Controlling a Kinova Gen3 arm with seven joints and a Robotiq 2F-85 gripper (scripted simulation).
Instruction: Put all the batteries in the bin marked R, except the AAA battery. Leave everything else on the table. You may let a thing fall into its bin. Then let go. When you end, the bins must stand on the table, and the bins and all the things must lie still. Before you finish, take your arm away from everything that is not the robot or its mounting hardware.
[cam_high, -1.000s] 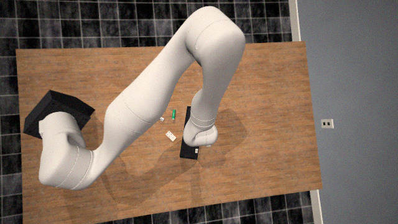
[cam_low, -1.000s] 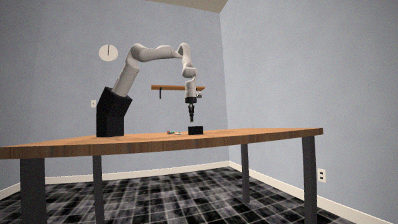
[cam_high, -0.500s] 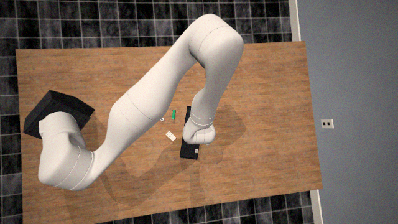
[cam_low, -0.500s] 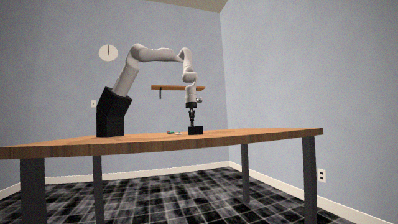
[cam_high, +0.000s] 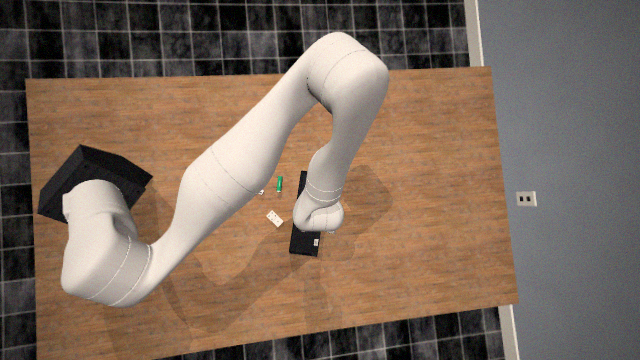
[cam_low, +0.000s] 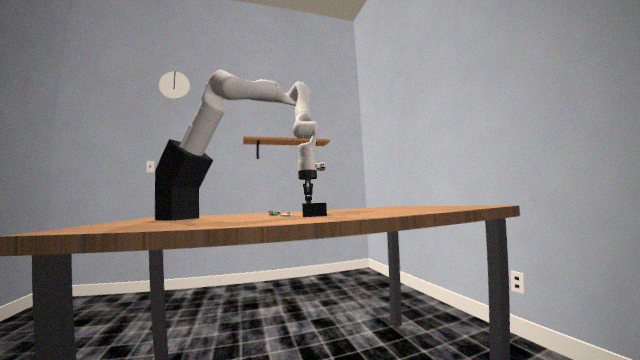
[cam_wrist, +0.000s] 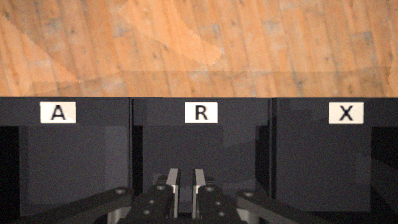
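My gripper is now 10 mm short of the black bin, 20 mm to the left of it and 10 mm above it. Round my hand: tiny white thing 110 mm behind, 100 mm to the left, 30 mm below; red battery 90 mm behind, 150 mm to the left, 30 mm below; flat white item 90 mm behind, 10 mm to the left, 30 mm below.
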